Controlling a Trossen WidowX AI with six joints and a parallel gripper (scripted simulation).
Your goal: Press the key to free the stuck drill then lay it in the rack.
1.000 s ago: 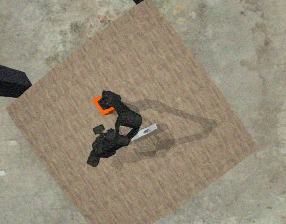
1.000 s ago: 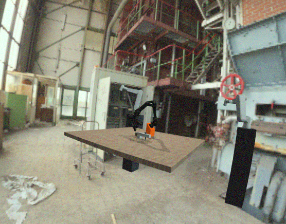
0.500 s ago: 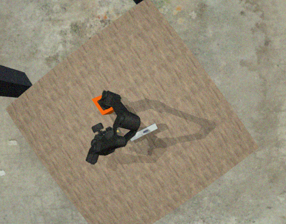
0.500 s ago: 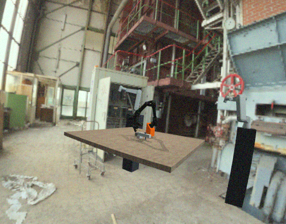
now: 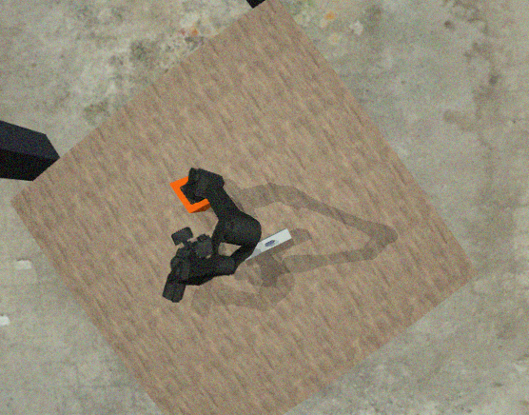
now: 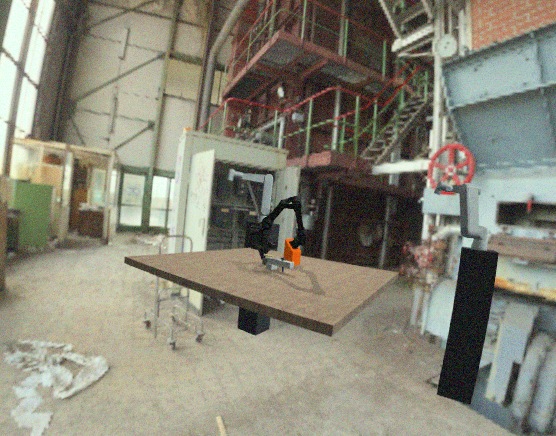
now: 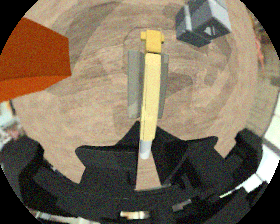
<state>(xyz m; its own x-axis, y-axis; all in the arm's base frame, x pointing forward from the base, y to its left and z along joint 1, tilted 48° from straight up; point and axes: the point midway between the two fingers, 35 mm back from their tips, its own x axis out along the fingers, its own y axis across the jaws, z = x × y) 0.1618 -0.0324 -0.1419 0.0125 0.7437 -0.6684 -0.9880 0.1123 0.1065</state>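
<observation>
My gripper tip is 10 mm short of the yellow drill, 40 mm to the right of it and 30 mm below it. The rest, counted from my gripper tip: grey slab: 10 mm ahead, 50 mm to the left, 10 mm below; dark key: 110 mm ahead, 230 mm to the left, 30 mm above.
</observation>
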